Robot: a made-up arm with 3 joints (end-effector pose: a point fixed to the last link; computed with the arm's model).
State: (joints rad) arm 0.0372 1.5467 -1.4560
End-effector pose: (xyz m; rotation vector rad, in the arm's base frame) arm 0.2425 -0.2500 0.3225 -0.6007 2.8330 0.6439
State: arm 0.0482 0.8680 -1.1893
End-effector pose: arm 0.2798 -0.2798 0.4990 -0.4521 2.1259 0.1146
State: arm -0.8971 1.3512 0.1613
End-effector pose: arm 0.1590 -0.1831 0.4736 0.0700 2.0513 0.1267
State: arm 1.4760 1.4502 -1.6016
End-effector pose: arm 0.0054 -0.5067 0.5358 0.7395 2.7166 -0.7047
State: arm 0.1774 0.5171 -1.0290
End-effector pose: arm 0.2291 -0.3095 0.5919 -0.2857 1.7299 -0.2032
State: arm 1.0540 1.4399 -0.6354
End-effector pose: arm 0.0425 -0.4369 0.5756 0.6500 2.1595 -1.3535
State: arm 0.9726 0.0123 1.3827
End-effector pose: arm 0.0195 -0.2423 0.4438 0.9999 -0.9727 -0.9204
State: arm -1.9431 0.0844 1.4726
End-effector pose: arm -0.0776 -0.1152 0.5170 2.2864 1.6899 0.4680
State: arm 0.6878 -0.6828 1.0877
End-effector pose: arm 0.0232 -0.2590 0.4550 1.0102 -0.8993 -0.2458
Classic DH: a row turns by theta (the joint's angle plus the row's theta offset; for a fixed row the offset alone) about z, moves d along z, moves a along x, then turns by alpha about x. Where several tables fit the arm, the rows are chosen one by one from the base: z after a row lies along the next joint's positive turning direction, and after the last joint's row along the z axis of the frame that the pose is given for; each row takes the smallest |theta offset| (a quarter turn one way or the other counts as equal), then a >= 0, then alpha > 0; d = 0 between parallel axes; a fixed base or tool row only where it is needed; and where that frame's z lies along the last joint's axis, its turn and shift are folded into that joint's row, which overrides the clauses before.
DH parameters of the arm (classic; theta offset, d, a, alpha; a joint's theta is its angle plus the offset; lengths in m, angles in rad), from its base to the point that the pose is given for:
base (fixed): -1.5313 0.5278 0.1832 2.4695
joint 1: -1.5399 0.0061 0.0659 1.5954
joint 2: -1.4328 0.0092 0.1049 -2.1202
joint 3: -0.924 0.0037 -0.1483 -1.3213
tool (fixed): -1.157 0.0529 0 0

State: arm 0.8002 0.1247 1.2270
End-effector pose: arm 0.0046 -0.2319 0.4555 1.0602 -0.6460 -1.0129
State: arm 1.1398 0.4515 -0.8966
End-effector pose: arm 0.0810 -0.3426 0.7044 -0.0186 1.4629 -1.3348
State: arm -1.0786 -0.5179 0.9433
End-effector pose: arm 0.0280 -0.1395 0.4430 2.1479 0.4215 0.4711
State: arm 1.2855 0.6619 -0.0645
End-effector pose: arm -0.0230 -0.2832 0.6617 0.4510 0.7115 -1.7661
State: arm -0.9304 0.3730 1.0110
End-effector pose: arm 0.0161 -0.1724 0.4624 1.5660 1.0579 -0.0525
